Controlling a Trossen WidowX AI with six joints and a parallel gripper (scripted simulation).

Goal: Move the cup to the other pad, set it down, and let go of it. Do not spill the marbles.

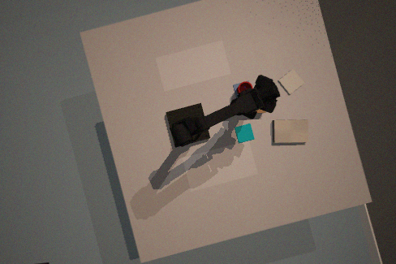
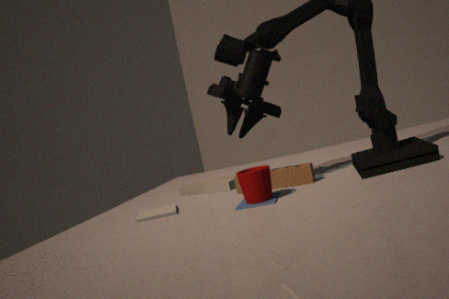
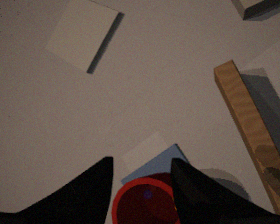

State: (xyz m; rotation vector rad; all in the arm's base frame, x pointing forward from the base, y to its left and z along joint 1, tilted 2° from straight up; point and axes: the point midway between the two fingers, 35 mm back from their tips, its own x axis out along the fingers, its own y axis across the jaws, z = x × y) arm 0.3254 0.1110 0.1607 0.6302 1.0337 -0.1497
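The red cup lies 4 cm behind my gripper tip, 4 cm to the left of it and 11 cm below it. The rest, counted from my gripper tip: teal pad (5 cm behind, 19 cm to the right, 16 cm below); then blue pad (4 cm behind, 5 cm to the left, 16 cm below); then long wooden block (5 cm behind, 7 cm to the right, 14 cm below).
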